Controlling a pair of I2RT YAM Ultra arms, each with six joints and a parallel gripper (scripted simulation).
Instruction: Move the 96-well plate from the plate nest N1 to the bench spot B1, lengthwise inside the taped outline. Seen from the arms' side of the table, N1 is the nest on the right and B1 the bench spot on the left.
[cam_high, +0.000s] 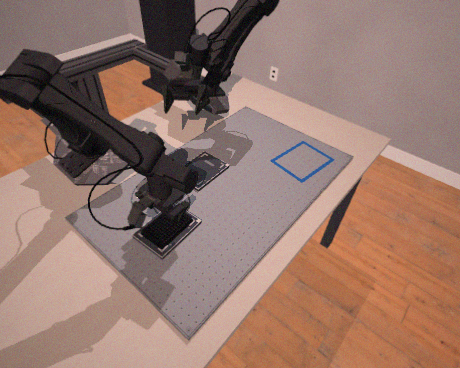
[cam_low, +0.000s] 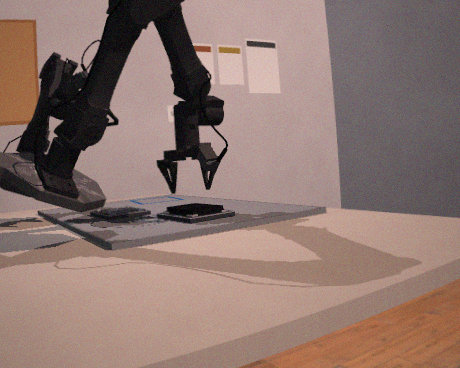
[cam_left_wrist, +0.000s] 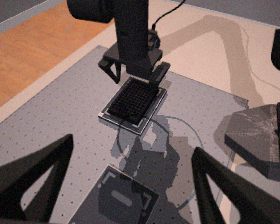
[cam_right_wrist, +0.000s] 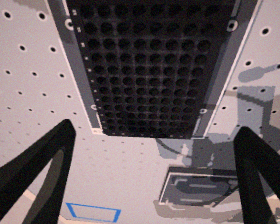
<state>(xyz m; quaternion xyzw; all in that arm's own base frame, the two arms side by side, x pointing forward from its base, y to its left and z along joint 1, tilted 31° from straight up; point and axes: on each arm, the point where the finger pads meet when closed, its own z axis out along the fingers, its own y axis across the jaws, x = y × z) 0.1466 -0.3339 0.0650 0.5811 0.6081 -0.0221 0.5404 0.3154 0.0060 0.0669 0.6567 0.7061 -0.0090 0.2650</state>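
My right gripper is now 5 cm above the black 96-well plate. The rest, counted from my right hand: dark nest 6 cm below.
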